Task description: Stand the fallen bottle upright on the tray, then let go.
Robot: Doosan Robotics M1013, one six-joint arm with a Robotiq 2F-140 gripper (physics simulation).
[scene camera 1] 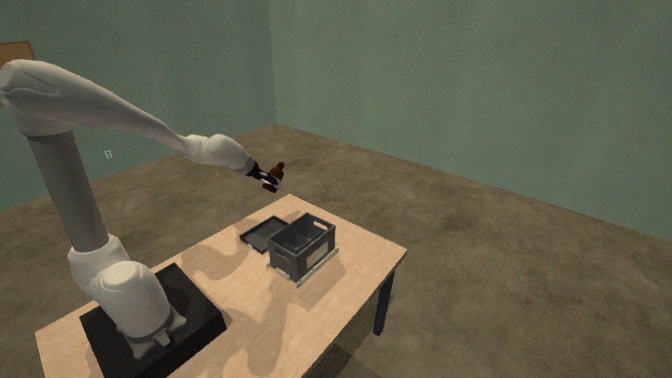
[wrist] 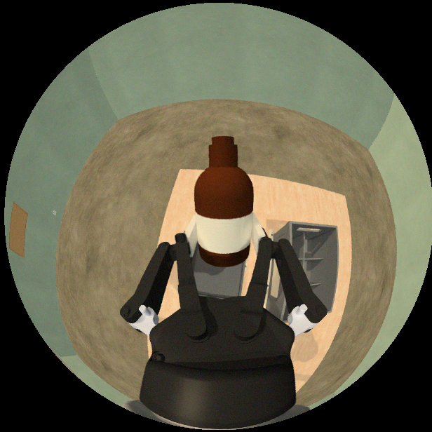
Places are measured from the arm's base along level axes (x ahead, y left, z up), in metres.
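Pixels of known places: gripper, between the fingertips: [scene camera 1: 274,184]; arm's base, origin of its link: [scene camera 1: 152,325].
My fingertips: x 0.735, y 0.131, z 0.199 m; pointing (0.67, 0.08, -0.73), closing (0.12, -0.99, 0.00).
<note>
For each thing: its top centre in the pictures, then the offset to it from my fingertips. "spot": a spot on its surface instead. Level surfaces: height alone.
- dark tray, a spot on its surface: [scene camera 1: 251,246] spot: dz -0.296, dx -0.183, dy +0.018 m
- grey crate, centre of its top: [scene camera 1: 302,231] dz -0.132, dx -0.077, dy -0.254 m
- wooden table, height of its surface: dz -0.308 m
The brown bottle [scene camera 1: 276,171] [wrist: 223,192] with a cream label is held in the air, neck up and leaning somewhat in the scene view. My gripper [scene camera 1: 272,181] [wrist: 224,222] is shut on the bottle at its label, with one finger on each side, and points sideways and a little downward. The dark tray [scene camera 1: 251,246] [wrist: 218,287] lies flat on the table, well below the bottle. In the wrist view the bottle and the gripper hide part of the tray.
A grey crate [scene camera 1: 284,260] [wrist: 336,260] with inner dividers stands right beside the tray, on a light base. The wooden table [scene camera 1: 370,250] [wrist: 292,192] carries both, and the arm's black base block [scene camera 1: 200,305] stands at its near left end.
</note>
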